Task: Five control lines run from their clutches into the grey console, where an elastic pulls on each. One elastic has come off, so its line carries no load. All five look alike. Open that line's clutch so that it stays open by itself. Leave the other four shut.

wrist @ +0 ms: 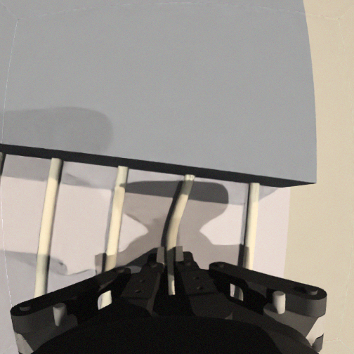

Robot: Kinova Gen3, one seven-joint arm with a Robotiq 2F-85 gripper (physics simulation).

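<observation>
The grey console (160,90) fills the upper part of the wrist view. Pale control lines run down from its dark lower edge: one at the far left edge (1,161) barely shows, then a second (48,215), a third (116,215), a fourth (180,210) and a fifth (253,215) at the right. My gripper (170,257) is shut on the fourth line, below the console edge. That line bends sideways between the console and my fingertips; the fifth looks straight. The lower stretches of the lines are partly hidden by my gripper. The clutches do not show.
A pale panel (272,230) lies under the lines. A beige surface (332,150) runs along the right side. The neighbouring third and fifth lines pass beneath my gripper's linkages, left and right. Shadows fall on the console and the panel.
</observation>
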